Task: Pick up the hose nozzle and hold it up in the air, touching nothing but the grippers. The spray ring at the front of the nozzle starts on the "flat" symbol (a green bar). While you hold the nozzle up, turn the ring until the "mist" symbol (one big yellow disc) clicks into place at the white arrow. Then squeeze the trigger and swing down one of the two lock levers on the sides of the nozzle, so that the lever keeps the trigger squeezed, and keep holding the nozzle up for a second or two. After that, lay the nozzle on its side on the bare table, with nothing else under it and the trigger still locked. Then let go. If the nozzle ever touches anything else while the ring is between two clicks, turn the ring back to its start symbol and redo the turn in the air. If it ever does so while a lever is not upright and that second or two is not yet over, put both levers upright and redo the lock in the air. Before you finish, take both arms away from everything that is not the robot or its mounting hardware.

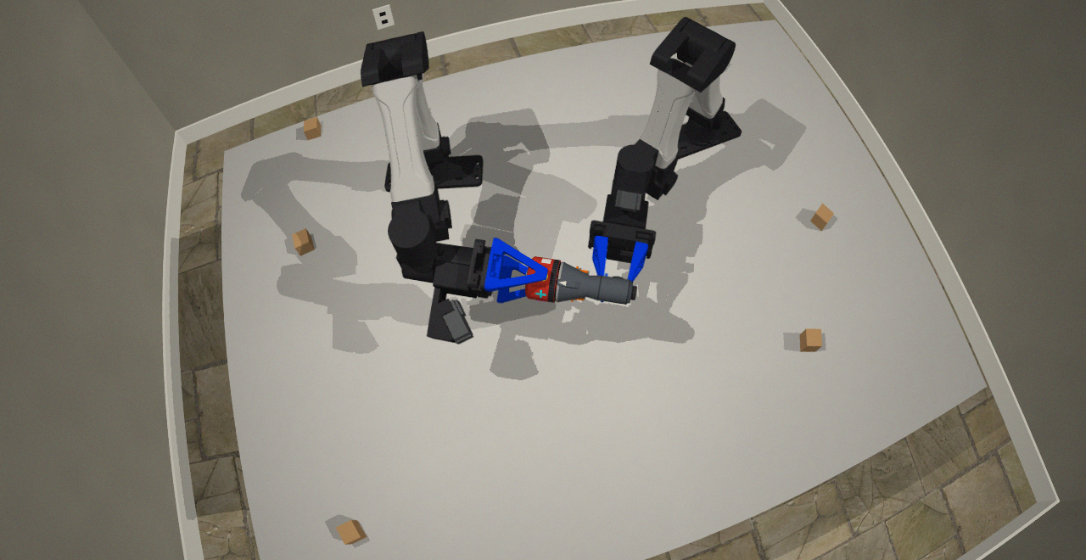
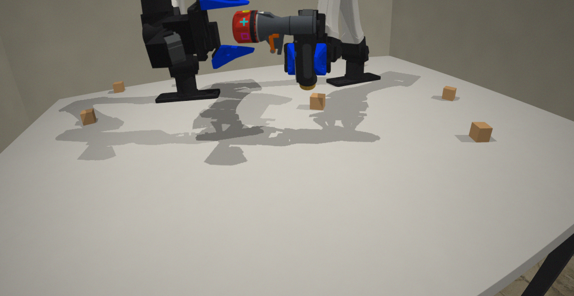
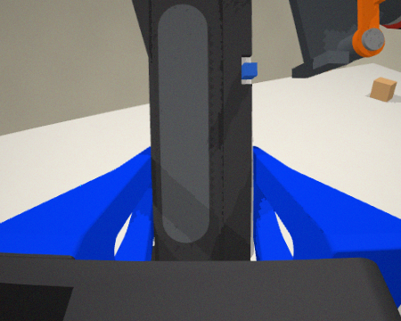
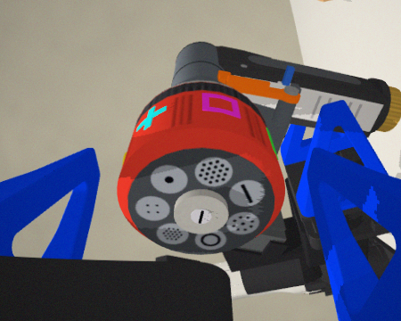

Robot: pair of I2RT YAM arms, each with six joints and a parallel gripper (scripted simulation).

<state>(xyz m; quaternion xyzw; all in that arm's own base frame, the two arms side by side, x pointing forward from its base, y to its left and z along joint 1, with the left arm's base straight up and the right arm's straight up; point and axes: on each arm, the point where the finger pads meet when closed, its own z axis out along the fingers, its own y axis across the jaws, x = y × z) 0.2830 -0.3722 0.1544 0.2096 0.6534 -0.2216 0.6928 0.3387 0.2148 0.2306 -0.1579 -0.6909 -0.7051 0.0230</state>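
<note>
My right hand is right at the red spray ring. Round my right hand: trigger 90 mm to the left, 60 mm below.
The trigger lies 20 mm to the right of my left hand and 20 mm above it. From my left hand the other things lie so: red spray ring: 110 mm to the right, 80 mm above.
</note>
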